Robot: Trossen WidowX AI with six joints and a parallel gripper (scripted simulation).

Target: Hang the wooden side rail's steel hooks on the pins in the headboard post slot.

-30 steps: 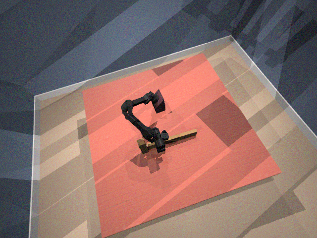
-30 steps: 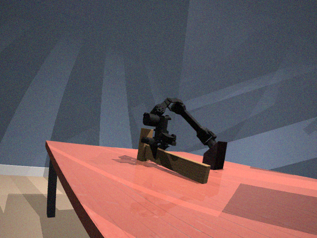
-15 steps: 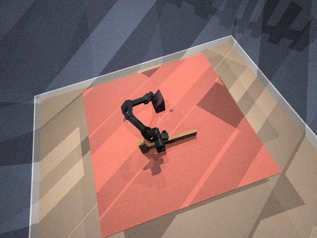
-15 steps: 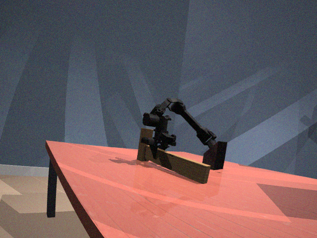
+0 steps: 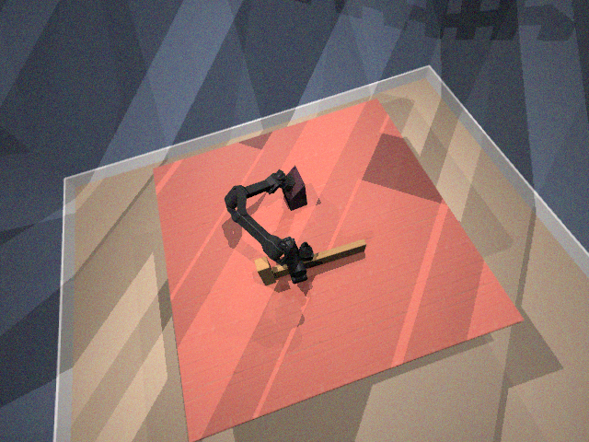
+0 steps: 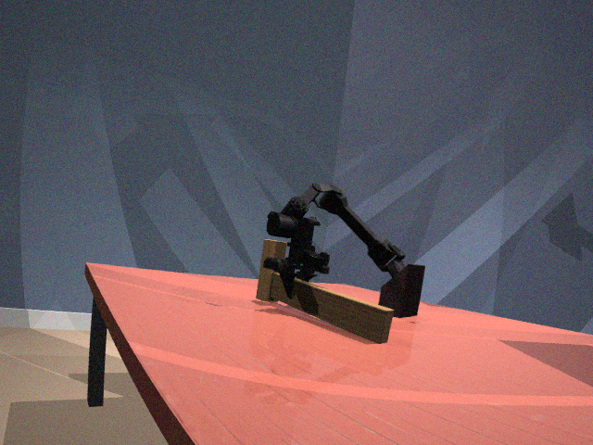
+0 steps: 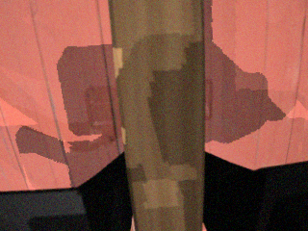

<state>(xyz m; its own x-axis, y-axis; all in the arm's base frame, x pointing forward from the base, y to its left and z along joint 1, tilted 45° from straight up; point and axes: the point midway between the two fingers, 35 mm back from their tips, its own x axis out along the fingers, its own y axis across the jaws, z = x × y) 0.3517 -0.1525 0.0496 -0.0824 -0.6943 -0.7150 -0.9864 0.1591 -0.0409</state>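
The headboard post is 2 cm behind my gripper tip, 12 cm to the right of it and 5 cm above it.
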